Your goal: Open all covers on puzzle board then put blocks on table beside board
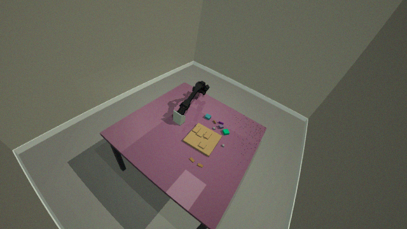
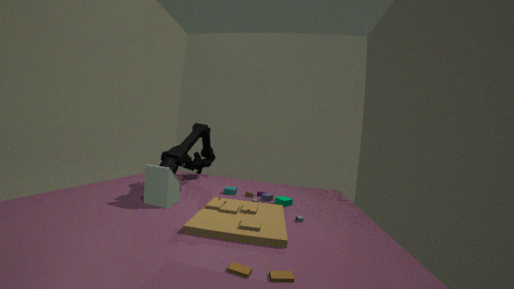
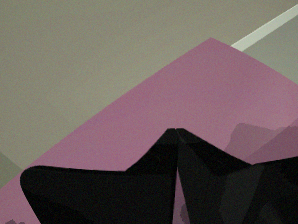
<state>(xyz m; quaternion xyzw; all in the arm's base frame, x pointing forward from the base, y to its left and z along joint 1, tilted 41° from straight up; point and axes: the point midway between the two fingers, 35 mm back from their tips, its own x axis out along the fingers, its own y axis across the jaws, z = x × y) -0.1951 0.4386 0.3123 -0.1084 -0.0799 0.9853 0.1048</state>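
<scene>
My gripper tip is now 63 cm short of the purple block, 29 cm to the left of it and 4 cm above it. The rest, counted from my gripper tip: teal block: 43 cm ahead, 27 cm to the right, 4 cm below; thin tan bar: 54 cm ahead, 28 cm to the right, 5 cm below; green block: 71 cm ahead, 32 cm to the right, 4 cm below.
</scene>
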